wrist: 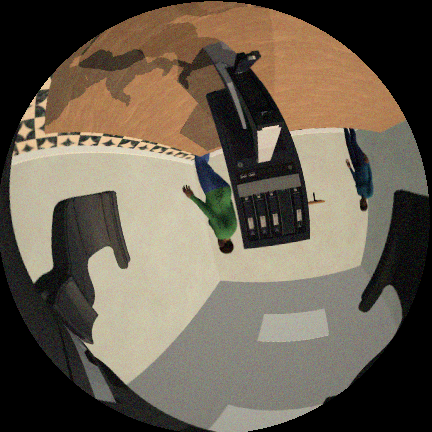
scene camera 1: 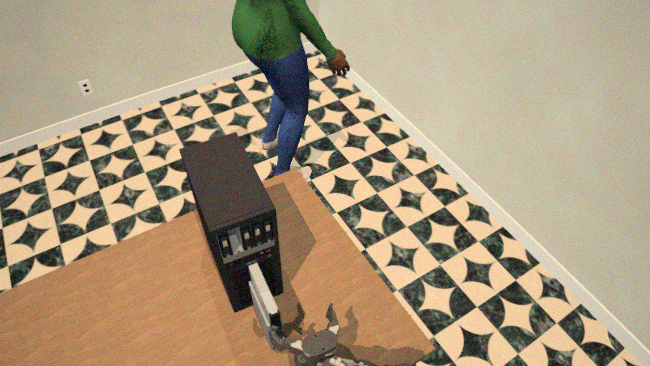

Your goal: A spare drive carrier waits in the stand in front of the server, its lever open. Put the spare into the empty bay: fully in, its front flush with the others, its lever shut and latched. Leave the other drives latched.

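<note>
The black server tower (scene camera 1: 227,185) (wrist: 302,172) stands on the table. Its upper front holds several upright drives, with an empty bay (scene camera 1: 235,241) (wrist: 287,215) second from the left in the scene view and second from the right in the upside-down wrist view. The spare carrier (scene camera 1: 265,290) (wrist: 268,142) stands on edge in front of the server, long and pale on top, with a dark front end. Its lever (wrist: 247,61) appears to jut out at that end. My gripper (scene camera 1: 301,322) (wrist: 226,249) is open and empty; one finger is close beside the carrier's front end in the scene view, and contact is unclear.
The wooden table (scene camera 1: 125,300) (wrist: 330,85) has its right edge beyond my gripper. A person in green (scene camera 1: 270,30) (wrist: 220,210) stands behind the server, past the table. A second person in blue (wrist: 363,175) shows in the wrist view. Shadows lie right of the server.
</note>
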